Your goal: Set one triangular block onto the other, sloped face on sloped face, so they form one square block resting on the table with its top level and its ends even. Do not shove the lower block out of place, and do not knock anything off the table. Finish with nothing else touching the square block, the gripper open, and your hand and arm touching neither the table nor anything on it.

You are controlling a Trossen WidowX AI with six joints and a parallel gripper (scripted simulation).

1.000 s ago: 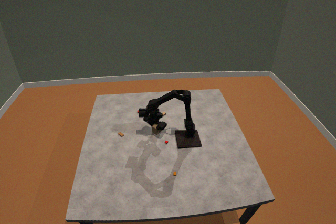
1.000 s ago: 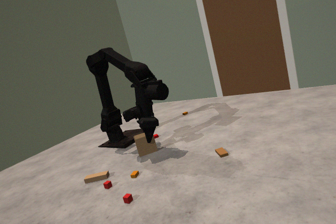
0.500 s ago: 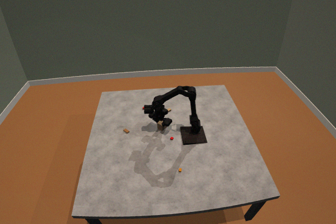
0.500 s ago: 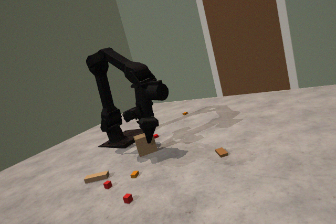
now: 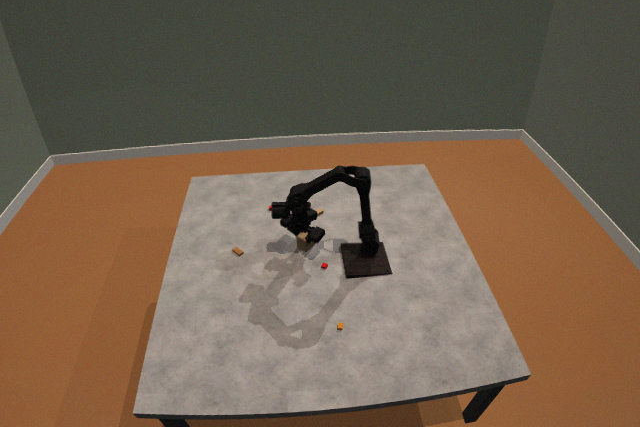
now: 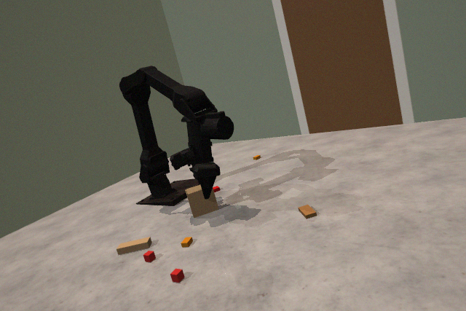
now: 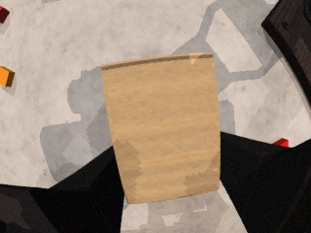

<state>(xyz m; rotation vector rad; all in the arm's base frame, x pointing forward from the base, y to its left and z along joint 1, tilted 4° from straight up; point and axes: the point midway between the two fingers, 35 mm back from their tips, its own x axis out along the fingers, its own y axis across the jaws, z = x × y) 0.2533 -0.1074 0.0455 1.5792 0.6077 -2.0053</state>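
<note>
Now: the red cube 50 mm behind my gripper tip, 130 mm to the left of it and 30 mm below it. The rest, counted from my gripper tip: thin tan plank 100 mm behind, 190 mm to the right, 30 mm below.
</note>
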